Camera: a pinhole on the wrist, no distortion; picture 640 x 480 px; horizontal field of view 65.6 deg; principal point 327.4 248.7 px. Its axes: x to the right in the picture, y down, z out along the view. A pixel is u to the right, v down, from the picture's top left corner.
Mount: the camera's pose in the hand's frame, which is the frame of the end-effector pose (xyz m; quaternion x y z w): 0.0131 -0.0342 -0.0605 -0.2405 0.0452 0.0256 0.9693
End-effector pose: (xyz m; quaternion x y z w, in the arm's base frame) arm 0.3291 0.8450 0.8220 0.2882 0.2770 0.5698 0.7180
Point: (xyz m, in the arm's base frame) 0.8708 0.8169 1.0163
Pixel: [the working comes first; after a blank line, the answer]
In the camera's frame: -0.0116 -0.4412 0.4352

outside the picture
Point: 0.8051 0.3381 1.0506
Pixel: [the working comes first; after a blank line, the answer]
In the camera's frame: -0.4953 -0.4349 0.4093

outside the picture
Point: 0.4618 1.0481 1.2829
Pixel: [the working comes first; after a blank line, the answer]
In the camera's frame: 0.1427 0.0612 0.5603

454 303
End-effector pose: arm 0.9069 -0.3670 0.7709 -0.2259 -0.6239 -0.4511 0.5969
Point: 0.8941 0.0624 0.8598
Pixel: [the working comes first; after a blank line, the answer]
In the camera's frame: -0.0727 0.0307 0.5027

256 279
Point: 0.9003 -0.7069 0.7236
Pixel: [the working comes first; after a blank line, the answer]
In the camera's frame: 0.0485 -0.0322 -0.2666

behind the camera
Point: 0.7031 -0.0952 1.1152
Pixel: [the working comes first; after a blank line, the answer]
In the camera's frame: 0.2390 -0.1338 0.4544

589 102
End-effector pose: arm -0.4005 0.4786 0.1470 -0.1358 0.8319 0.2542 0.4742
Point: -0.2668 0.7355 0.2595
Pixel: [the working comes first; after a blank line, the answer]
In the camera's frame: -0.1924 0.0894 0.3106

20 392
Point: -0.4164 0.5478 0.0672
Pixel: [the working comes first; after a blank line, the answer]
In the camera's frame: 0.0543 0.0063 0.1468

511 270
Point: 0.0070 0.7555 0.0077
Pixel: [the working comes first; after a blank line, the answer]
In the camera's frame: -0.1536 -0.2253 0.5060

177 28
